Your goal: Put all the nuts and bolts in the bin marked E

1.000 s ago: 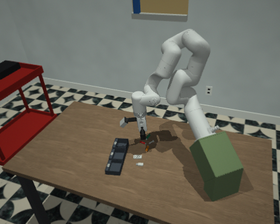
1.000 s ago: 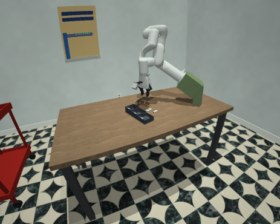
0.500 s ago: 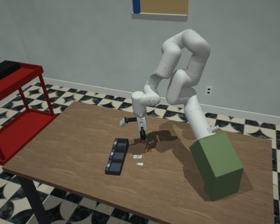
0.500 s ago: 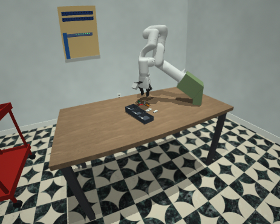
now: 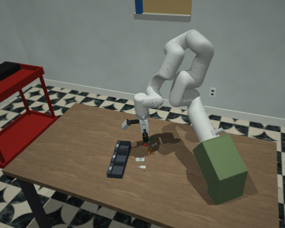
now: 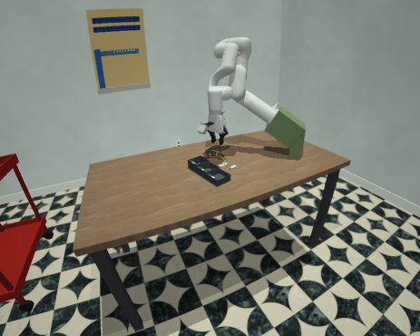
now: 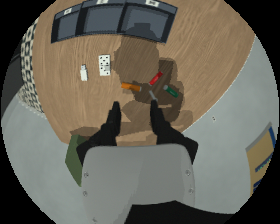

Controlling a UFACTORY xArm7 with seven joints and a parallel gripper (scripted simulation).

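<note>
My hand is 4 cm past the grey bolt, 6 cm to the left of it and 11 cm above it. Also, from my hand: red piece (1 cm ahead, 5 cm to the right, 12 cm below); white dotted tile (2 cm ahead, 8 cm to the left, 12 cm below); orange piece (2 cm behind, 11 cm below).
</note>
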